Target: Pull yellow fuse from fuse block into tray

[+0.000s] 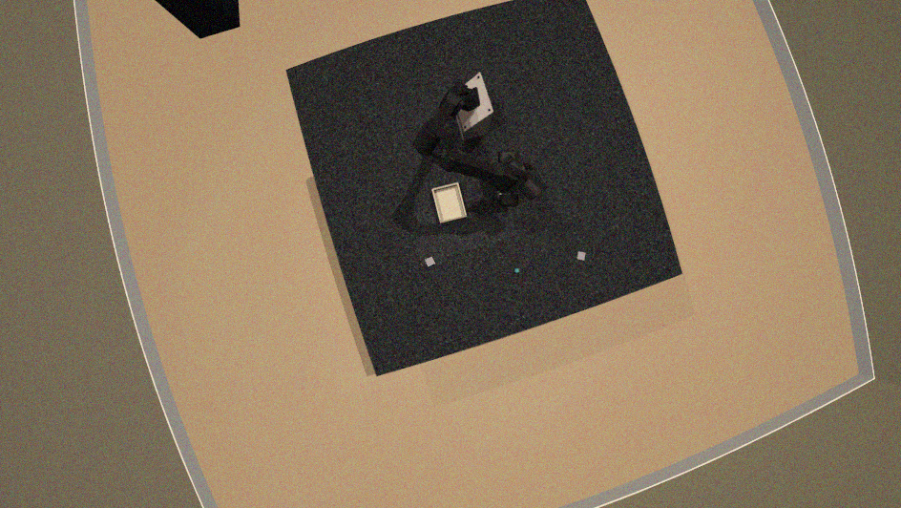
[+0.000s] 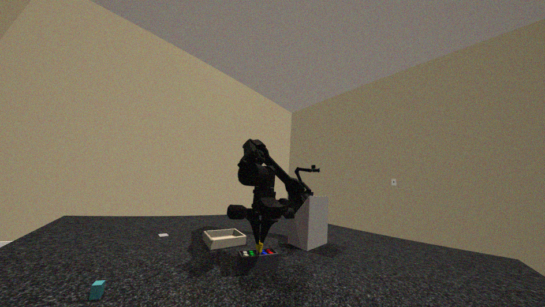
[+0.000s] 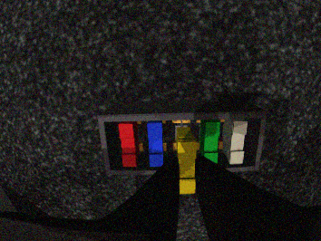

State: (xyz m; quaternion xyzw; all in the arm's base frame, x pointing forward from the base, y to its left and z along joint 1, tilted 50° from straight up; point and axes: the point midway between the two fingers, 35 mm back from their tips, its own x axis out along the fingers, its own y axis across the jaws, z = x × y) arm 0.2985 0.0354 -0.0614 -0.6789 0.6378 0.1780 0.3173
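Right now the blue fuse is 4 cm below my gripper tip and 2 cm behind it. From my gripper tip the other things lie so: yellow fuse: 1 cm below; then red fuse: 4 cm below, 3 cm behind, 1 cm to the left; then green fuse: 4 cm below, 2 cm ahead.
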